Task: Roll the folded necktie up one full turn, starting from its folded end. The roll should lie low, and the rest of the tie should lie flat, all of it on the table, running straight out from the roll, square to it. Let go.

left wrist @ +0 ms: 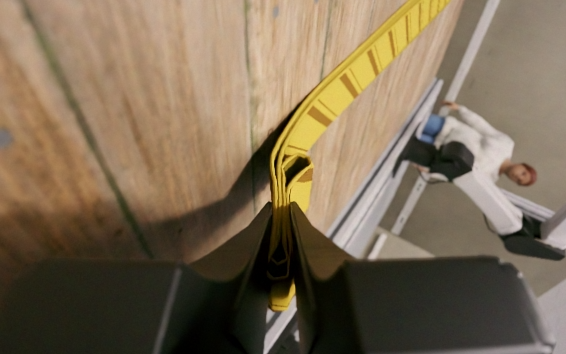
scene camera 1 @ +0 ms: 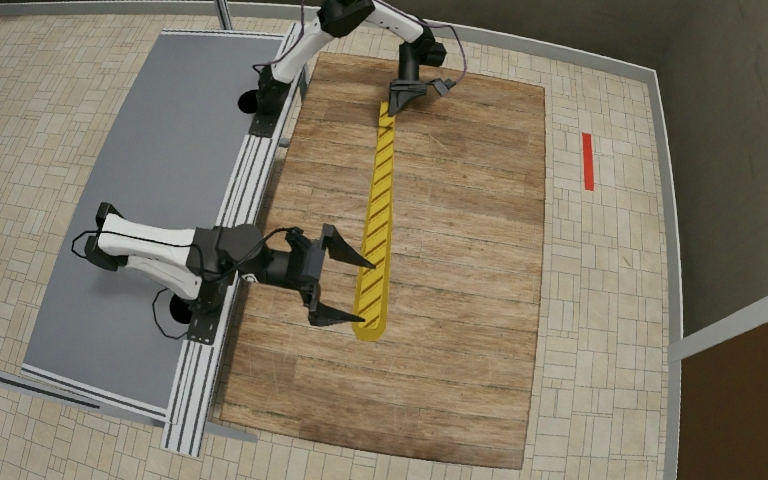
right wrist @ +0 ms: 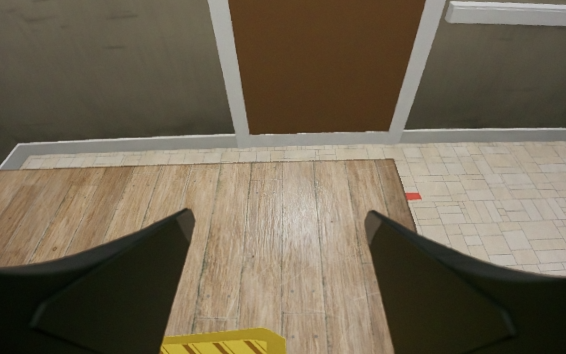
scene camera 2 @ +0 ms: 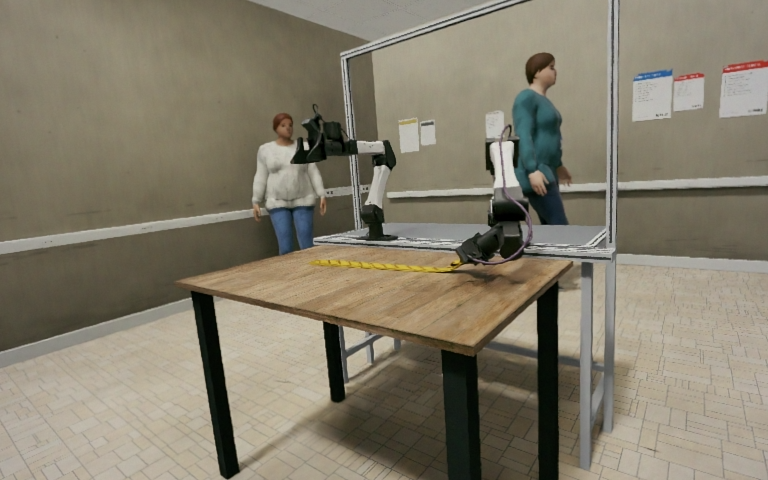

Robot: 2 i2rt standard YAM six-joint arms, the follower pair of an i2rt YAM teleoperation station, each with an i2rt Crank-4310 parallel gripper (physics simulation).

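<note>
The yellow necktie with brown stripes runs nearly straight along the table; its wide end is low in scene camera 1. Its folded end is bent into a small loop, its layers pressed together. My left gripper is shut on these layers. Beside the fingers the tie curves up from the table and casts a shadow. The fingers hide part of the loop. My right gripper is open and empty, high above the tie's wide part.
The wooden table stands against the grey arm bench. A red strip lies on the floor beyond the table. Two people stand behind the station in scene camera 2.
</note>
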